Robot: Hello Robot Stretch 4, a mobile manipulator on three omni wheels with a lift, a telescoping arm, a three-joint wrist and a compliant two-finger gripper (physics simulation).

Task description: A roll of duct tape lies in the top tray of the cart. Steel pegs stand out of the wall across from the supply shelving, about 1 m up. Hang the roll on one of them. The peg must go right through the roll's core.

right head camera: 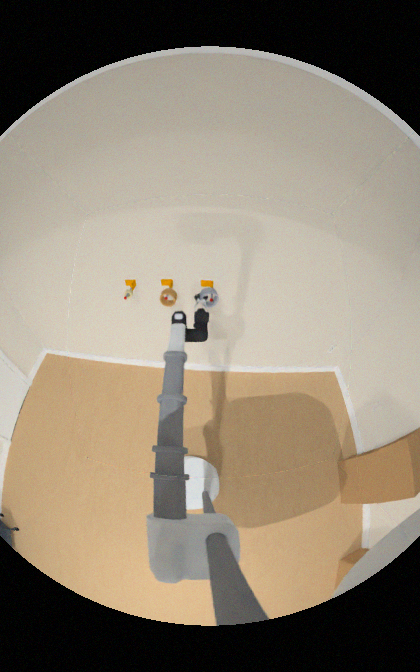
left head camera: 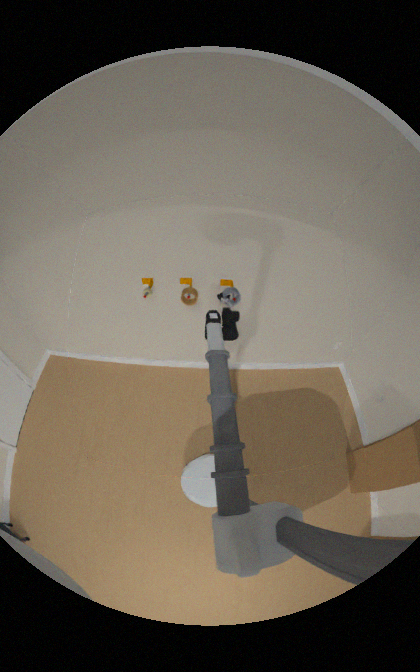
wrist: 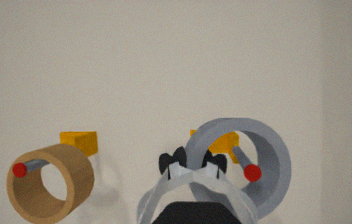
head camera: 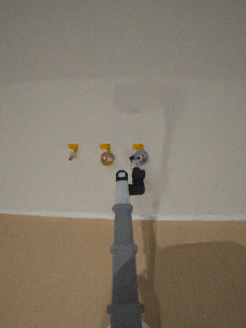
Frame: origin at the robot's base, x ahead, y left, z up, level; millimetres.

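Seen in the pictures: gripper, fingertip midpoint: [wrist: 192,159] [head camera: 134,156].
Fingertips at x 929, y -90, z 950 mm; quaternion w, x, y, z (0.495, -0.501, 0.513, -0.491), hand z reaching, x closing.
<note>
Pixels of each thing's middle, then the offset from my fingertips to it. "spot": a spot on its surface instead.
- grey duct tape roll, body centre: [wrist: 232,165] [head camera: 141,158] dx -21, dy -41, dz -2 mm
- right steel peg, surface spot: [wrist: 244,160] spot: dx -15, dy -55, dz +2 mm
- brown ring, body centre: [wrist: 52,181] [head camera: 107,159] dx +29, dy +190, dz -36 mm
The grey duct tape roll [head camera: 147,158] [left head camera: 238,296] [right head camera: 216,298] [wrist: 281,165] is held up at the wall, its opening facing the wrist camera. My gripper [head camera: 135,159] [left head camera: 223,297] [right head camera: 201,298] [wrist: 192,159] is shut on the roll's left wall. The right steel peg [wrist: 244,160] runs from its yellow bracket [head camera: 138,146] [left head camera: 226,283] [right head camera: 207,283] [wrist: 224,144] into the roll's core. Its red tip [left head camera: 234,299] [right head camera: 211,300] [wrist: 252,172] shows inside the opening, below the core's upper inner edge. How far the tip stands out past the near rim is hard to tell.
A brown ring [head camera: 102,159] [left head camera: 182,297] [right head camera: 162,298] [wrist: 83,175] hangs on the middle peg, left of my gripper. A small cream ring [left head camera: 148,290] [right head camera: 129,293] is on the left peg. A brown box [left head camera: 385,462] [right head camera: 380,475] stands on the floor at the right.
</note>
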